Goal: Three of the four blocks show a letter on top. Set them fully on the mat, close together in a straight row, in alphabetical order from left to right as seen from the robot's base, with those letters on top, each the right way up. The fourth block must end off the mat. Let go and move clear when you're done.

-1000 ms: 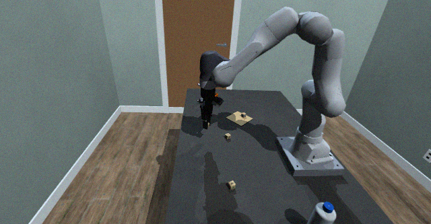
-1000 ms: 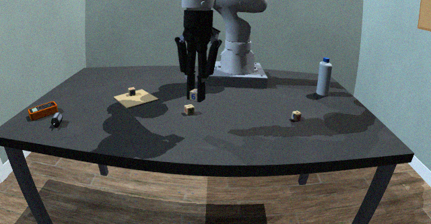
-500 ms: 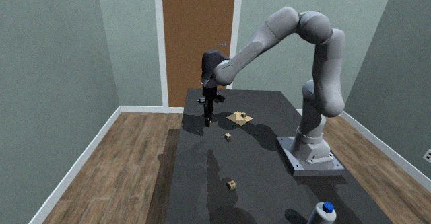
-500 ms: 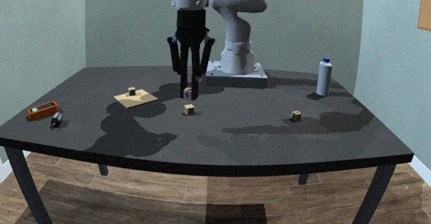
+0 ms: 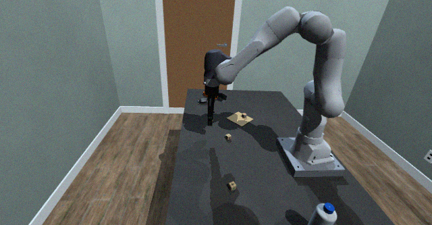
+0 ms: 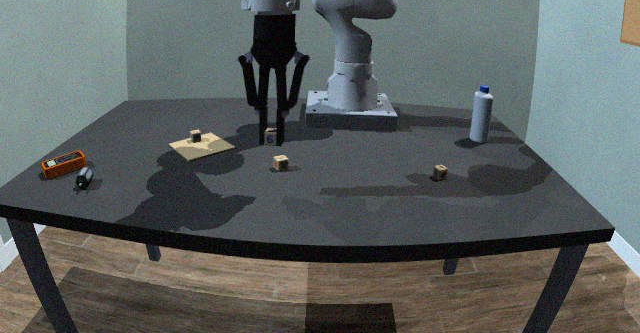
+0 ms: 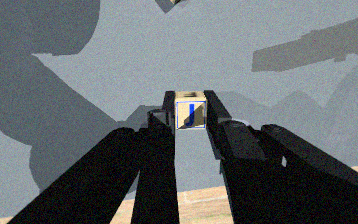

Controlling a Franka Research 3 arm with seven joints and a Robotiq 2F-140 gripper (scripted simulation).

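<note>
The tan mat lies 23 cm behind my hand, 21 cm to the right of it and 13 cm below it. Also, from my hand: block (27 cm behind, 24 cm to the right, 12 cm below); then orange device (58 cm to the right, 12 cm below, 4 cm behind).
</note>
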